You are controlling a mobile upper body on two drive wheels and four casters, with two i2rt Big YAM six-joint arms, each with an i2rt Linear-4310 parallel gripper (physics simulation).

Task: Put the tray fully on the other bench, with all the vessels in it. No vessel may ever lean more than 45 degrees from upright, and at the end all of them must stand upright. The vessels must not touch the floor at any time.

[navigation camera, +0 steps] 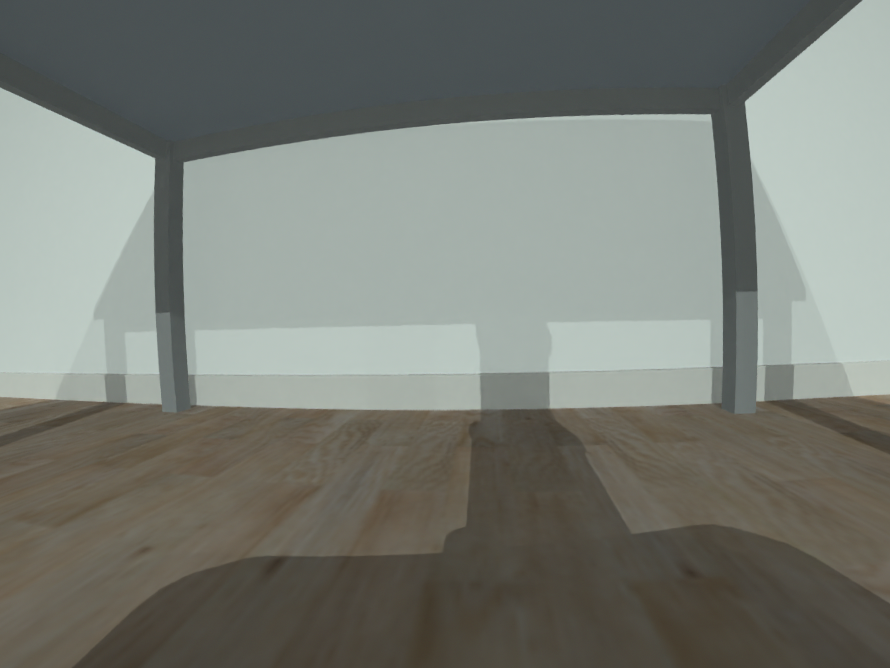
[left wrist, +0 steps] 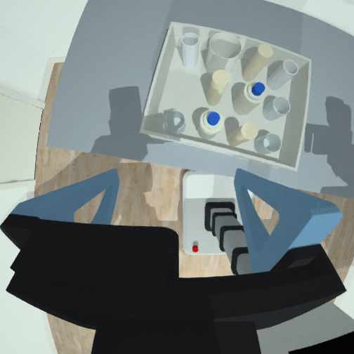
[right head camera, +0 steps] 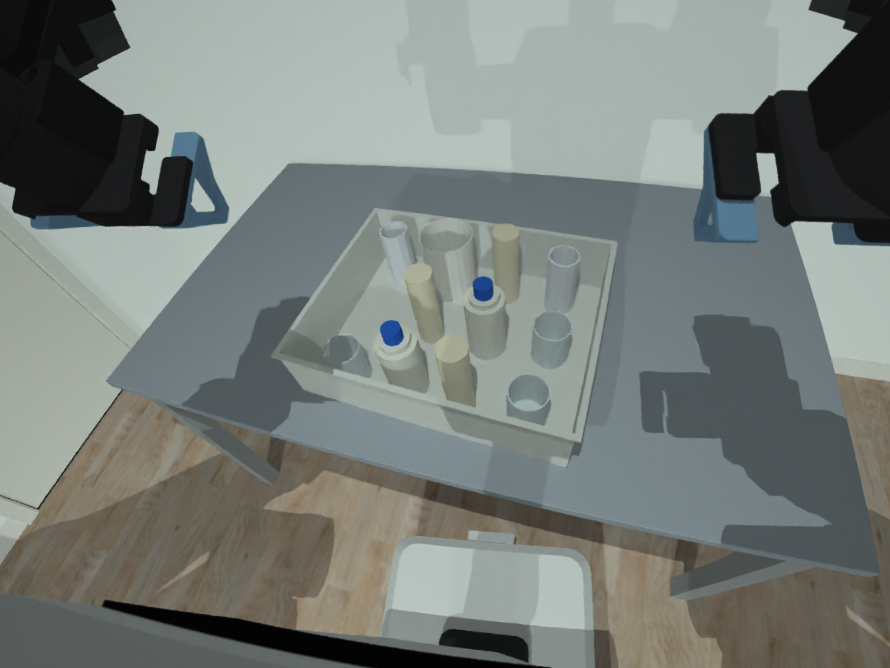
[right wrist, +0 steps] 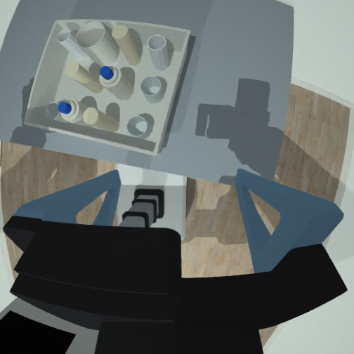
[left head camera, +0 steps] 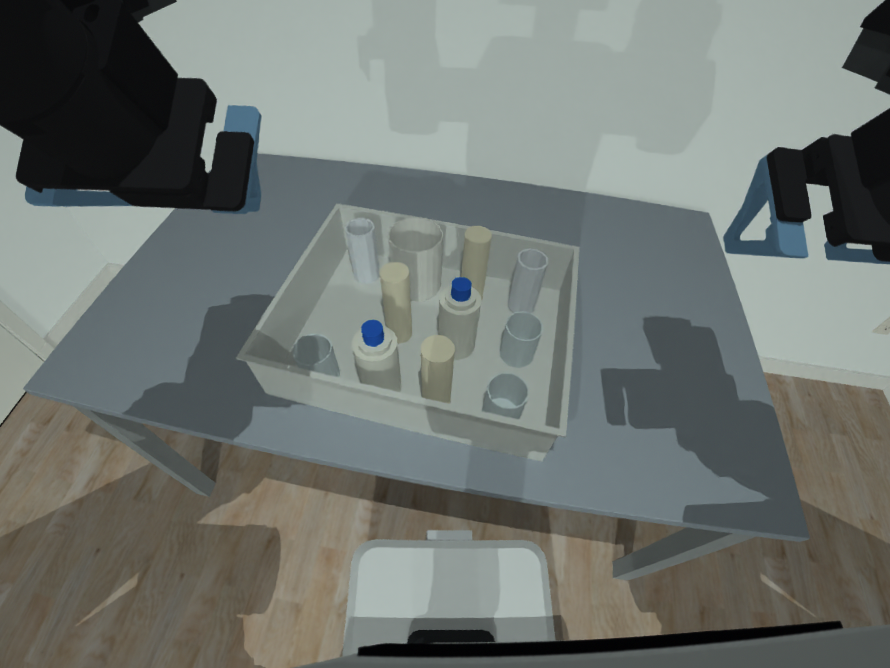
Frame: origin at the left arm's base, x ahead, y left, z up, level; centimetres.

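Seen in the pictures: left gripper, fingertip midpoint: (right head camera: 178, 215) (left head camera: 196, 199); right gripper, fingertip midpoint: (right head camera: 766, 233) (left head camera: 777, 248).
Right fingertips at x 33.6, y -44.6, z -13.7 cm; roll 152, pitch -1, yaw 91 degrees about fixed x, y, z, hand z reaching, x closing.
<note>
Pixels of each thing's middle, then the offset from my right fingertips to it. Level surfaces: height alone.
- pale tray at the middle of its body: (left head camera: 427, 317) (right head camera: 455, 317) dx +28.5, dy +28.7, dz -44.6 cm
- grey bench at its surface level: dz -51.1 cm
- wide beaker at the middle of its body: (left head camera: 416, 260) (right head camera: 449, 260) dx +43.4, dy +31.5, dz -43.5 cm
The pale tray (left head camera: 402, 411) (right head camera: 431, 413) (left wrist: 159, 85) (right wrist: 168, 100) stands on the grey bench (left head camera: 647, 273) (right head camera: 237, 287) (left wrist: 100, 65), slightly turned. Its vessels stand upright inside: two blue-capped bottles (left head camera: 458, 327) (left head camera: 377, 363), three beige cylinders (left head camera: 396, 305) (left head camera: 474, 262) (left head camera: 436, 370), a wide beaker (left head camera: 416, 262), two tall clear tubes (left head camera: 363, 251) (left head camera: 528, 284) and three short glasses (left head camera: 521, 341) (left head camera: 506, 395) (left head camera: 314, 355). My left gripper (left head camera: 161, 194) (left wrist: 176, 174) is open and empty, above and left of the tray. My right gripper (left head camera: 815, 251) (right wrist: 177, 175) is open and empty, above and right. The other bench does not show.
A pale wall (left head camera: 301, 86) (navigation camera: 445, 237) rises behind the bench. My white base (left head camera: 445, 575) (right head camera: 496, 575) is close to the bench's near edge. Bench legs (navigation camera: 168, 287) (navigation camera: 736, 266) stand left and right in the navigation view. A door (right head camera: 43, 345) shows at the left.
</note>
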